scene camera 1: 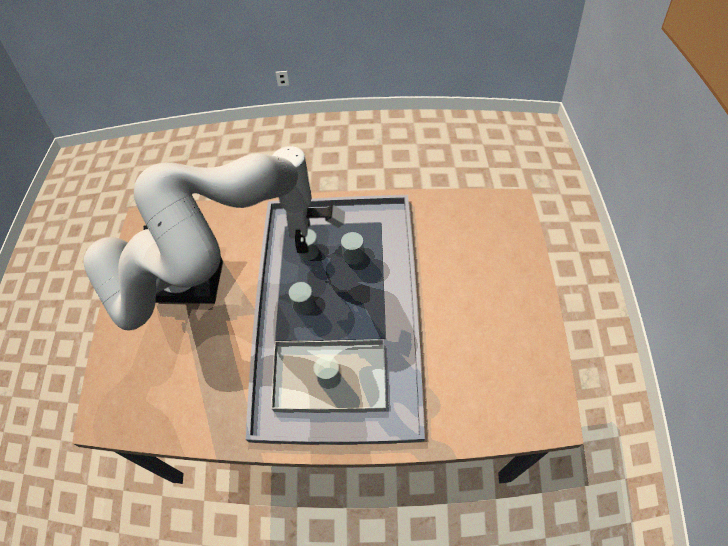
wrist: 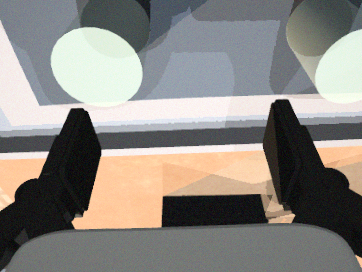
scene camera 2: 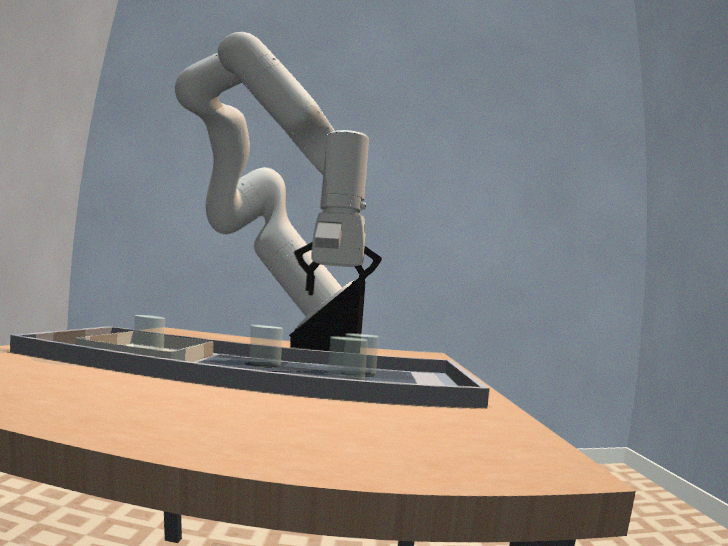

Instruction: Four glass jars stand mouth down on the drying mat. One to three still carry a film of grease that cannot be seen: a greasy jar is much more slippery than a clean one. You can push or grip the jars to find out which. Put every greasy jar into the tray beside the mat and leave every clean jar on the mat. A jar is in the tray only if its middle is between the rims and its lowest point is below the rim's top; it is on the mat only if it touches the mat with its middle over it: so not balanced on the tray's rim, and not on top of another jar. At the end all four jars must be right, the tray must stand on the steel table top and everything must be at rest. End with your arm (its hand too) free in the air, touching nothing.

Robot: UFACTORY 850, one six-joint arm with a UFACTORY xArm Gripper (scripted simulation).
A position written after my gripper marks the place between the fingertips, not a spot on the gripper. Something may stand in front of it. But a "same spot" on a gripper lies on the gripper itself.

My gripper shows in scene camera 1 point(303, 238), in the wrist view and in scene camera 2. The same spot on my gripper: point(wrist: 62, 192) is point(scene camera 2: 359, 276).
